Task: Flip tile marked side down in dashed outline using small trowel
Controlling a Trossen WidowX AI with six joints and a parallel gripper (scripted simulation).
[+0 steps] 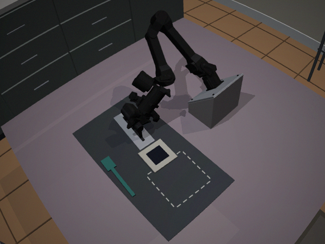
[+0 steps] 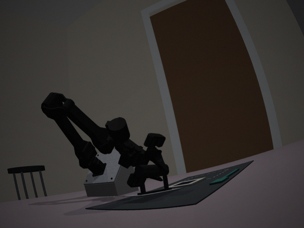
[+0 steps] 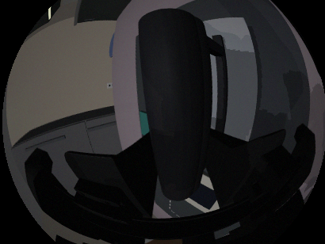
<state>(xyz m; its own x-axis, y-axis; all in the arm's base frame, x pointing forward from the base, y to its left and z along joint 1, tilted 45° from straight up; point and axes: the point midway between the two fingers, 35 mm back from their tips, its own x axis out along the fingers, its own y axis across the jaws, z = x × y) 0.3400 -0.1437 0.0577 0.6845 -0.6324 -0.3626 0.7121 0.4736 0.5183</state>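
My gripper tip is 30 mm short of the dark mat, 110 mm to the right of it and 80 mm above it. Round my gripper tip: teal flat tool (160 mm ahead, 80 mm to the left, 50 mm below); tile (150 mm to the left, 50 mm below).
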